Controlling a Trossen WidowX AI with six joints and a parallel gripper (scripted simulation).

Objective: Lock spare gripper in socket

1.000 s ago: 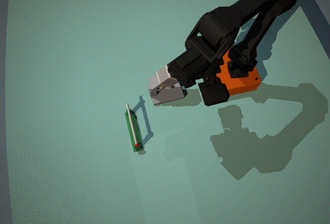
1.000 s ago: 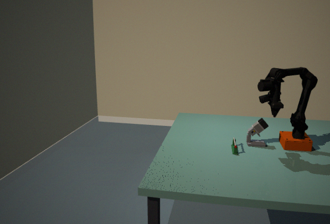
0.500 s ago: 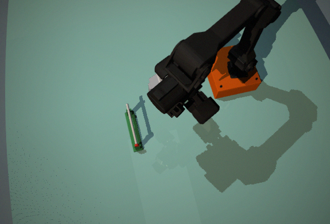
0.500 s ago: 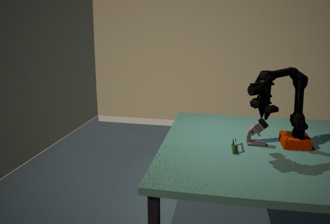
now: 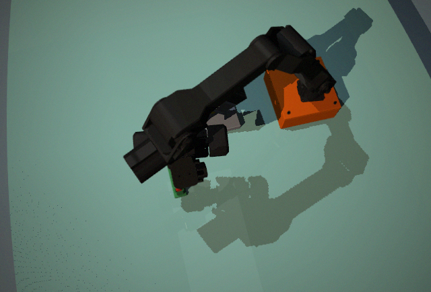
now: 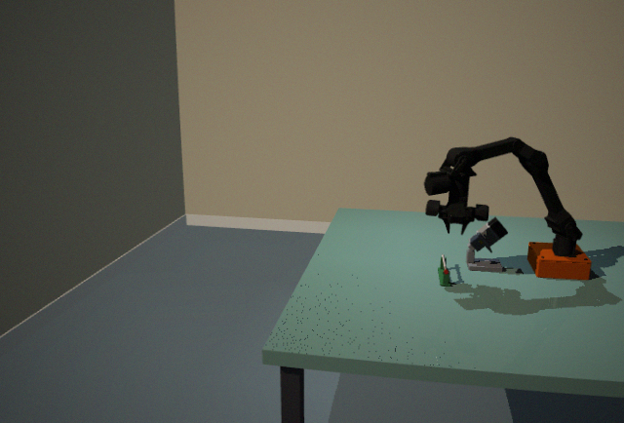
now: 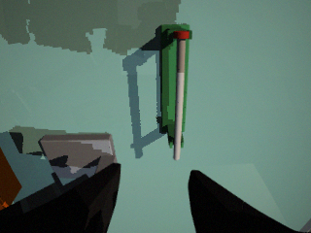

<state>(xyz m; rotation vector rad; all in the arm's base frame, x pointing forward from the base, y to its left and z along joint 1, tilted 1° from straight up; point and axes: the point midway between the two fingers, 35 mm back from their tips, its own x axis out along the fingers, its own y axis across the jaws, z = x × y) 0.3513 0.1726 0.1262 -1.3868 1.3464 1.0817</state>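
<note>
My gripper tip is 130 mm above the green cradle and 30 mm short of it. From my gripper tip the other things lie so: spare gripper: 140 mm to the right, 100 mm behind, 40 mm below; grey mount: 130 mm to the right, 100 mm below, 80 mm behind.
</note>
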